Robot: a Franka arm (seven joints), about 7 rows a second.
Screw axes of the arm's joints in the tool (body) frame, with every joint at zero. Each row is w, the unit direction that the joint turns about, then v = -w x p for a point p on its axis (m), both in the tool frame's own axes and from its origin. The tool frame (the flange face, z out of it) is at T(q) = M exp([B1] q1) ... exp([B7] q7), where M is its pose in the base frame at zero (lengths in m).
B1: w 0 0 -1 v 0 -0.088 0
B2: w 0 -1 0 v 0.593 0 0.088
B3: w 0 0 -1 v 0 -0.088 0
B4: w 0 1 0 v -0.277 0 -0.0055
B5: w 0 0 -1 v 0 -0.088 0
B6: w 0 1 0 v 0.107 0 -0.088
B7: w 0 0 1 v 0 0 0
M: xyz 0.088 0 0.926 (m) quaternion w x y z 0 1 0 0
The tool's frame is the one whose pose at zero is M.
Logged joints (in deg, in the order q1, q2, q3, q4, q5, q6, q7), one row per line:
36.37, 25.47, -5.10, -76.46, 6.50, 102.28, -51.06
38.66, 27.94, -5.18, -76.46, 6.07, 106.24, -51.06
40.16, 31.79, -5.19, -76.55, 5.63, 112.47, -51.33
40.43, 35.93, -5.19, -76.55, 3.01, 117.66, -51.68
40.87, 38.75, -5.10, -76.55, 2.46, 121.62, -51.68
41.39, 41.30, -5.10, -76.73, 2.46, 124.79, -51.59
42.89, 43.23, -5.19, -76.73, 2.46, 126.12, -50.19
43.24, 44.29, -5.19, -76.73, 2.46, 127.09, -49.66
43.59, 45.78, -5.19, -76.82, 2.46, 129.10, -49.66
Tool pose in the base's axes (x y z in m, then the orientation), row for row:
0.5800, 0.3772, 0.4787, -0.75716, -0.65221, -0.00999, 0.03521
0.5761, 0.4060, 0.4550, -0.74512, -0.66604, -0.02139, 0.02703
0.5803, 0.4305, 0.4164, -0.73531, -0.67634, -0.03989, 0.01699
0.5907, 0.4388, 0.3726, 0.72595, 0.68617, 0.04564, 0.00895
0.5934, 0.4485, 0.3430, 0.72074, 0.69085, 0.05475, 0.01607
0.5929, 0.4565, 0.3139, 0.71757, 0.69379, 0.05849, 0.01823
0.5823, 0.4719, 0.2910, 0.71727, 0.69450, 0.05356, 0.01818
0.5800, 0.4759, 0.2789, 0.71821, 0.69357, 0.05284, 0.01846
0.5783, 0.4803, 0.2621, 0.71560, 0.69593, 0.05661, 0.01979
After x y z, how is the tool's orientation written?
As a quaternion, x y z w.
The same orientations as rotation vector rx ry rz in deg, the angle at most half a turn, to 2 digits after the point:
-133.32, -114.84, -1.76
-131.86, -117.87, -3.79
-130.94, -120.44, -7.10
129.93, 122.81, 8.17
128.42, 123.10, 9.76
127.68, 123.45, 10.41
127.63, 123.58, 9.53
127.78, 123.40, 9.40
127.21, 123.71, 10.06

